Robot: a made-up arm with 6 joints.
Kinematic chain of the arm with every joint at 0, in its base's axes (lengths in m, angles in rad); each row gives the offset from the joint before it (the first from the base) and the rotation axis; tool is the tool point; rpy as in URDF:
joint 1: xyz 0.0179 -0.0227 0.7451 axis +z
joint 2: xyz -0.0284 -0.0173 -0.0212 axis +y
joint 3: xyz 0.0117 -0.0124 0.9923 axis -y
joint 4: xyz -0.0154 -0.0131 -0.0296 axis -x
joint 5: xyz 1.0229 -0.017 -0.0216 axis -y
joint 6: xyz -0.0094 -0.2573 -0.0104 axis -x
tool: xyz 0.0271 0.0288 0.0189 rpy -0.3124 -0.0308 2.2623
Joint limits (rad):
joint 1: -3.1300..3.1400
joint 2: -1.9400..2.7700
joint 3: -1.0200..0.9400
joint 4: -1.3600..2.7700
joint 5: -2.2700..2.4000
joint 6: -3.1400..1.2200
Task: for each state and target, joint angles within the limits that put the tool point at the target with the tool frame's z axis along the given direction. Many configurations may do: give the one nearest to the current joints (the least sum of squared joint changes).
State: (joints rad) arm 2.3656 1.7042 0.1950 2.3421 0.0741 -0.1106
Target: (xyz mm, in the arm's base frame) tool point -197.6 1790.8 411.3 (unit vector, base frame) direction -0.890 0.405 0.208
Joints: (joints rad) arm 1.6990 1.3027 0.5237 1.7234 -0.5734 -0.4769
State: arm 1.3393 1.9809 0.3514 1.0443 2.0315 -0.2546
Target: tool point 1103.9 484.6 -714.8 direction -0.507 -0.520 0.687
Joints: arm 0.6352 2.0656 0.7208 0.6466 1.8916 0.4682
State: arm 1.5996 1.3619 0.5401 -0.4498 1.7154 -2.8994
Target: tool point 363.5 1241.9 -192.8 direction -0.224 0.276 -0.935
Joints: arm 1.5449 1.4739 0.3698 -0.4658 1.5230 -3.0450
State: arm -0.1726 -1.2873 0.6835 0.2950 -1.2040 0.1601
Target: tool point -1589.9 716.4 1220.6 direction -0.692 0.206 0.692
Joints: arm -0.5945 -1.7716 0.6173 0.3219 -1.8983 0.0248
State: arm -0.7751 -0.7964 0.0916 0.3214 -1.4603 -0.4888
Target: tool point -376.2 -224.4 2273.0 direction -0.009 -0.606 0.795
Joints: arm -0.2802 -0.8848 0.2336 0.1981 -1.7421 -0.4544
